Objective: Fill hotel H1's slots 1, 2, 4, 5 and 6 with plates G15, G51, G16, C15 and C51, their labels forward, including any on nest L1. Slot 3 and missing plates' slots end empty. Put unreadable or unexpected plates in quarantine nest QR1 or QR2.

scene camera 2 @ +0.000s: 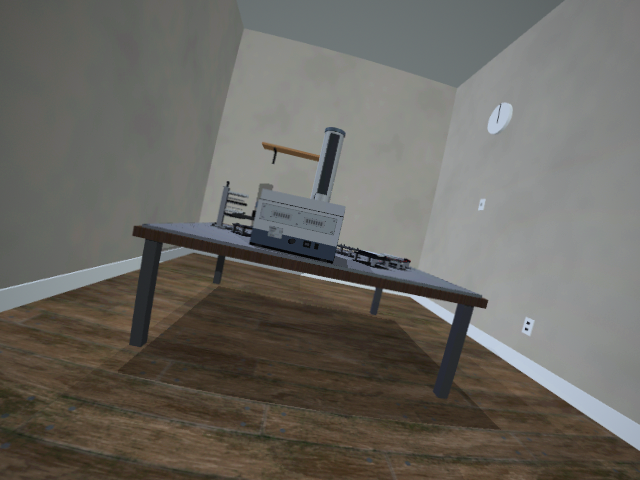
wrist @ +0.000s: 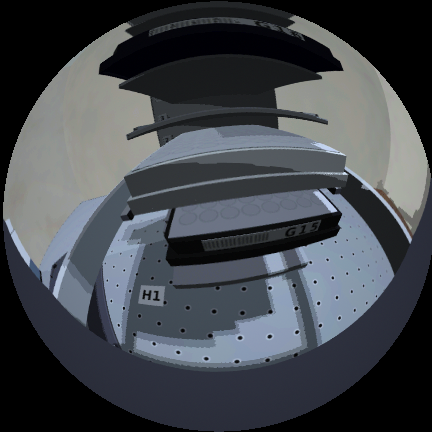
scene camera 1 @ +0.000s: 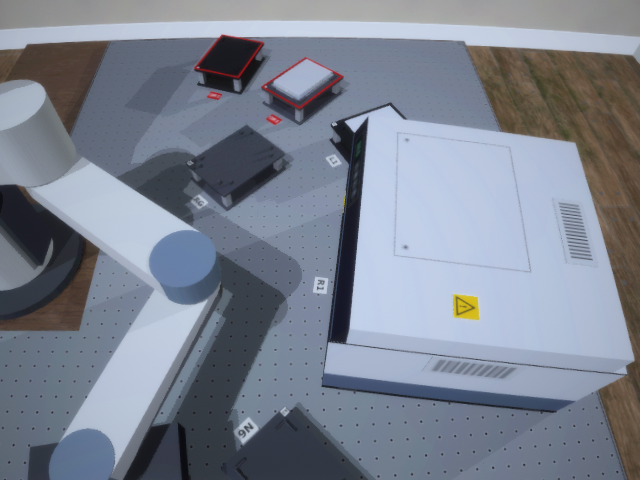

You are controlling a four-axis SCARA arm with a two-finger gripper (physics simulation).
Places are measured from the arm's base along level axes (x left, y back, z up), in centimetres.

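Pixels of known places: gripper, fingertip midpoint: (scene camera 2: 232,214); arm's base, link origin: (scene camera 1: 19,261).
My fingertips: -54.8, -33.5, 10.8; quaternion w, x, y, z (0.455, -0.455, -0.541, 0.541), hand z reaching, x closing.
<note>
Ahead of a thing's pixels: the offset from my fingertips to its top centre, as dx, dy, dz. "spot": to the spot under its first point.
In the wrist view, my gripper (wrist: 229,161) is open and empty, its fingers on either side of the stack in hotel H1. Black plate G15 @(+1.3, +0.8, +0.1) (wrist: 255,237) lies lowest, label forward. Just above it, at finger level, a grey plate @(+1.1, +0.2, +2.7) (wrist: 235,167) shows a blank front. The shelf @(spot: +5.4, +0.6, +3.8) (wrist: 227,113) above that is bare. Higher up is black plate G16 @(+1.1, +0.2, +8.3) (wrist: 220,45), its label cut by shadow. Hotel H1 (scene camera 2: 223,206) stands at the table's left in scene camera 2. A white plate @(+83.3, -38.1, -3.1) (scene camera 1: 377,114) lies on nest L1 @(spot: +87.5, -42.9, -3.1) (scene camera 1: 397,110), partly hidden. One quarantine nest @(+99.9, -22.4, -3.9) (scene camera 1: 321,93) holds a white plate @(+99.9, -22.4, -3.1) (scene camera 1: 303,78); the other @(+111.1, -4.1, -3.9) (scene camera 1: 230,55) is empty.
The large white reader @(+44.4, -45.4, +14.9) (scene camera 1: 449,222) (scene camera 2: 299,222) stands beside L1 and hides part of it. Dark nest RG @(+74.8, -8.2, -3.5) (scene camera 1: 237,157) stands left of it, with no plate on it. Dark nest N6 @(spot: +19.5, -21.6, -4.5) (scene camera 1: 310,449) is at the bottom. The arm (scene camera 1: 139,361) reaches to the lower left.
</note>
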